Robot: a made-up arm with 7 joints. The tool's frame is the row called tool. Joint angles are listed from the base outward. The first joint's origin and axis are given. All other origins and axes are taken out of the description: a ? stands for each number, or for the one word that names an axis. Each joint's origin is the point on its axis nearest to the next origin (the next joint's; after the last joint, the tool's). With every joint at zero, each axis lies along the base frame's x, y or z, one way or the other. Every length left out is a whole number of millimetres.
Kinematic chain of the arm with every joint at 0, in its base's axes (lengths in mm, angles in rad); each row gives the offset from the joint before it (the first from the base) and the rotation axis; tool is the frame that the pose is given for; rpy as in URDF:
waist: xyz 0 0 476 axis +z
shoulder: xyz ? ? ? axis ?
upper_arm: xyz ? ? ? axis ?
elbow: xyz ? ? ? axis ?
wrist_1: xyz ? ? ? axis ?
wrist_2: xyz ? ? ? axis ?
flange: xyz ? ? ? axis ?
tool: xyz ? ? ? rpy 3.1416 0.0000 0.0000
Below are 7 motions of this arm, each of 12 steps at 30 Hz.
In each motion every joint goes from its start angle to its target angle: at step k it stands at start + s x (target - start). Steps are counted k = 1, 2, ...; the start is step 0. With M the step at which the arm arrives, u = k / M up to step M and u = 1 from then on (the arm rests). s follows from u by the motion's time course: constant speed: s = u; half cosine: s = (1 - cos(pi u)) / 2; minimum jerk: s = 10 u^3 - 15 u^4 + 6 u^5.
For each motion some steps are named. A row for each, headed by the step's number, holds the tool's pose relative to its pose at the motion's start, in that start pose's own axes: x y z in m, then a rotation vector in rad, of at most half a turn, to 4 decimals.
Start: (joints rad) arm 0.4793 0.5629 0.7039 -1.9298 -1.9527 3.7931 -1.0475
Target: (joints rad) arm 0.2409 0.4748 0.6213 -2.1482 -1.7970 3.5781 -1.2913
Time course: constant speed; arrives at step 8
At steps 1, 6, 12:
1: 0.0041 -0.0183 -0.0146 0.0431 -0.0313 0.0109
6: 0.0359 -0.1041 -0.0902 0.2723 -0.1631 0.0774
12: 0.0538 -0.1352 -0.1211 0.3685 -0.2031 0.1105

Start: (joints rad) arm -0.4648 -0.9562 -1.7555 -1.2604 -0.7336 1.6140 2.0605
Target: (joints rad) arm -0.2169 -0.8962 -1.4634 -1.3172 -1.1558 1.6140 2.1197
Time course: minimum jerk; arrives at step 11
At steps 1, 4, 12:
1: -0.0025 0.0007 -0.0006 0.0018 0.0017 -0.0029
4: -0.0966 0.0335 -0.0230 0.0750 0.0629 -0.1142
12: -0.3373 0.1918 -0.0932 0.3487 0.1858 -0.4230

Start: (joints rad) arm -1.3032 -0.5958 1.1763 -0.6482 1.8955 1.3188 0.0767
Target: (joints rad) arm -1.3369 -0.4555 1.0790 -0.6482 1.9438 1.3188 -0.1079
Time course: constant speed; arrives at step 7
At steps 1, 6, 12:
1: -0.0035 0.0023 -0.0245 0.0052 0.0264 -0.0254
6: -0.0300 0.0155 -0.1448 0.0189 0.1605 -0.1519
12: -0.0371 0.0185 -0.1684 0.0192 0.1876 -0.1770

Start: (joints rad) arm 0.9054 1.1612 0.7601 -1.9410 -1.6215 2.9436 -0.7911
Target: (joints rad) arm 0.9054 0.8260 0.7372 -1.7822 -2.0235 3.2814 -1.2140
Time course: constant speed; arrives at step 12
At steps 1, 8, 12:
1: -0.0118 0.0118 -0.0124 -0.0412 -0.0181 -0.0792
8: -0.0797 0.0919 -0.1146 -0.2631 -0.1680 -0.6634
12: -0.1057 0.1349 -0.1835 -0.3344 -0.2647 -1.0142

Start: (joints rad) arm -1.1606 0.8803 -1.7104 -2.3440 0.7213 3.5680 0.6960
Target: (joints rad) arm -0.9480 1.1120 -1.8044 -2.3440 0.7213 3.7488 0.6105
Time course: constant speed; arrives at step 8
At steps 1, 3, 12:
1: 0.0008 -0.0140 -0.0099 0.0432 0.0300 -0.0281
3: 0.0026 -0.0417 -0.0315 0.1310 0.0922 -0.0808
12: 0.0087 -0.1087 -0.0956 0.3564 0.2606 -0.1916

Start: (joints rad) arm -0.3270 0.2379 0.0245 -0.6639 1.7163 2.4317 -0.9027
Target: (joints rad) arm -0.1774 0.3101 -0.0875 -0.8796 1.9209 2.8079 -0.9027
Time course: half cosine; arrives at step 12
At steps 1, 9, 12:
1: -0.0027 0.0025 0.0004 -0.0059 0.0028 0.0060
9: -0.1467 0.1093 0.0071 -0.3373 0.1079 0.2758
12: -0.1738 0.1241 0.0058 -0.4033 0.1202 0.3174

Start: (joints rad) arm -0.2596 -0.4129 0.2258 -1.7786 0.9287 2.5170 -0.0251
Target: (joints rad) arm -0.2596 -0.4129 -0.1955 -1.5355 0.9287 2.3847 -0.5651
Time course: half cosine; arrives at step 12
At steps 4, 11, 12:
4: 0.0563 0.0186 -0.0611 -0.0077 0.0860 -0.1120
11: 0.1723 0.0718 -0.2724 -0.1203 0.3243 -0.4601
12: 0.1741 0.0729 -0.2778 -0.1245 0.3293 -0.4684

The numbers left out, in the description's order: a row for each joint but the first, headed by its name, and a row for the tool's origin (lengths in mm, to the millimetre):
shoulder: xyz 0 0 0, axis +y
upper_arm: xyz 0 0 322, axis +z
elbow: xyz 94 0 0, axis -y
wrist_1: xyz -126 0 588, axis +z
wrist_2: xyz 0 0 0, axis -y
flange: xyz 54 0 0, axis -z
tool: xyz 0 0 0

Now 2 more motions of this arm.
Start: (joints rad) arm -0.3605 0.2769 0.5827 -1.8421 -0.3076 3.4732 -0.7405
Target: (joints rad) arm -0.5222 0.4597 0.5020 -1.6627 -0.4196 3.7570 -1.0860
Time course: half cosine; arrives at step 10
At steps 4, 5, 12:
4: -0.0602 0.0404 -0.0002 -0.1191 0.0114 -0.1195
5: -0.0881 0.0575 -0.0025 -0.1722 0.0109 -0.1762
12: -0.1813 0.1080 -0.0191 -0.3403 -0.0134 -0.3724

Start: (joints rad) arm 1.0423 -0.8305 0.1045 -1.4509 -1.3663 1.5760 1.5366
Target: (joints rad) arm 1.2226 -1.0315 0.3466 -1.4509 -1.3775 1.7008 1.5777
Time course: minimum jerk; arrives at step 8
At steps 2, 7, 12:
2: 0.0124 0.0106 -0.0244 0.0530 -0.0128 0.0190
7: 0.1301 0.1524 -0.2008 0.4916 -0.1081 0.2036
12: 0.1323 0.1557 -0.2033 0.4994 -0.1096 0.2074

